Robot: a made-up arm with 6 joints. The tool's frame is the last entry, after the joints.
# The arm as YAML. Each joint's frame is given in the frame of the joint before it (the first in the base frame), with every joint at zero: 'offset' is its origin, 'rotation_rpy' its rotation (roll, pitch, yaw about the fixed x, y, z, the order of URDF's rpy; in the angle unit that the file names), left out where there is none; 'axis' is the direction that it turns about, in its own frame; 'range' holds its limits. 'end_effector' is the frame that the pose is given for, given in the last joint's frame.
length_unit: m
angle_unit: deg
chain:
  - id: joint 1
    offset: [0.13, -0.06, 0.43]
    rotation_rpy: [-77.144, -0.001, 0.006]
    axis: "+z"
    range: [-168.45, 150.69]
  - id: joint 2
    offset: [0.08, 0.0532, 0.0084]
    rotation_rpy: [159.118, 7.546, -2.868]
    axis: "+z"
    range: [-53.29, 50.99]
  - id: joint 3
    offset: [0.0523, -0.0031, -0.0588]
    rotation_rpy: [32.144, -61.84, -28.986]
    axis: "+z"
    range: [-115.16, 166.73]
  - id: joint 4
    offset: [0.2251, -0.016, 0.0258]
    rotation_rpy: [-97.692, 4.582, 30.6]
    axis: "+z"
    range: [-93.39, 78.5]
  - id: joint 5
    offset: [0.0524, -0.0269, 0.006]
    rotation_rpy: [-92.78, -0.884, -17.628]
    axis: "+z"
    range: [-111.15, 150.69]
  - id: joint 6
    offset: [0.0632, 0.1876, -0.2]
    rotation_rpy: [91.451, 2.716, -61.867]
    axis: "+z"
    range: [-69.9, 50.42]
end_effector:
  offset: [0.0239, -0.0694, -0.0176]
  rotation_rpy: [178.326, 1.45, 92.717]
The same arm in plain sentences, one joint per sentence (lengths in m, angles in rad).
The arm has six revolute joints in a row. What follows holds with every joint at zero, and every direction is one of the base frame's. Joint 1 is mounted 0.13 m along +x and 0.06 m along -y and 0.43 m along +z from the base frame's origin and turns about the direction (-0.0001, 0.974931, 0.222507), from -2.94 to 2.63 rad. Joint 2 is mounted 0.08 m along +x and 0.02 m along +y and 0.05 m along -z from joint 1 and turns about the direction (-0.140295, -0.980864, 0.134995), from -0.9301 to 0.8899 rad. Joint 3 is mounted 0.06 m along +x and 0.05 m along +y and 0.01 m along -z from joint 2 and turns about the direction (-0.957864, -0.27949, -0.066198), from -2.0099 to 2.91 rad. Joint 4 is mounted 0.04 m along +x and 0.22 m along -y and 0.04 m along -z from joint 3 and turns about the direction (-0.048499, 0.430091, 0.901482), from -1.63 to 1.3701 rad. Joint 5 is mounted 0.01 m along -x and 0.0501 m along -y and 0.03 m along +z from joint 4 and turns about +x, from -1.9399 to 2.63 rad. Joint 6 is mounted 0.2 m along -x and 0.14 m along -y and 0.14 m along -z from joint 5 and turns about the direction (-0.025299, 0.999253, 0.029199), from -1.22 to 0.88 rad. The tool frame, which is the frame that the pose is given for, is mounted 0.07 m along -x and 0.02 m along -y and 0.02 m along +z from joint 6; its axes are the base frame's turned by roll 1.5708, pitch 0 and yaw 0 rad (as in URDF: about the fixed x, then y, then z).
